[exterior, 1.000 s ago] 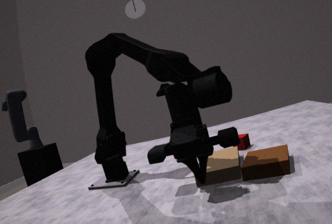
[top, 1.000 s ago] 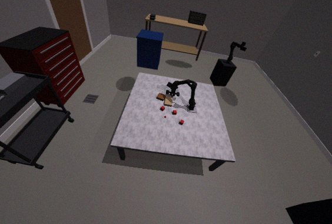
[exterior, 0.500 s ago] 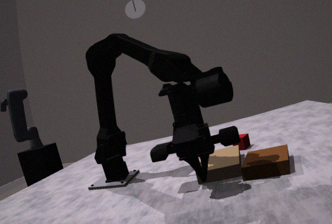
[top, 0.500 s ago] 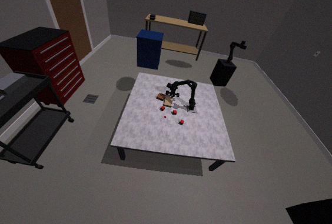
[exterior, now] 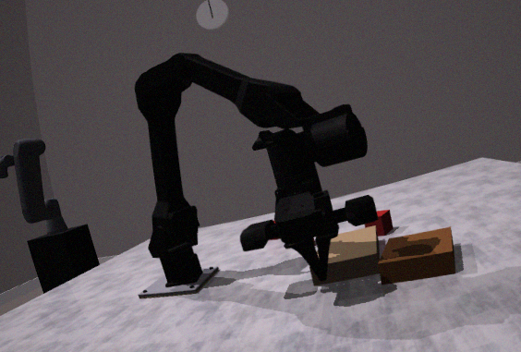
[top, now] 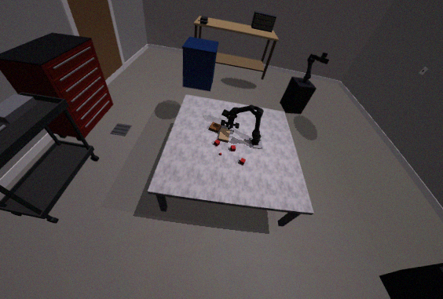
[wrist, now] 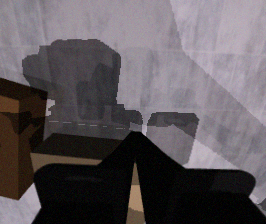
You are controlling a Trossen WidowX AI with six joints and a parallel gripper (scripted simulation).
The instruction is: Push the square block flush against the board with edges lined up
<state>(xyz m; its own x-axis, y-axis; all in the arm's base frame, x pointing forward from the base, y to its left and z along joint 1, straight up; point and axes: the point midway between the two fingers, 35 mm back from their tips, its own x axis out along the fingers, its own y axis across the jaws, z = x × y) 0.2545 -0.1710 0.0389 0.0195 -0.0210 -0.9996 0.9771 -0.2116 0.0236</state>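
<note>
Right now the tan board is 5 cm ahead of my gripper tip and 8 cm to the left of it. Round my gripper tip: square block (14 cm ahead, 3 cm to the right).
</note>
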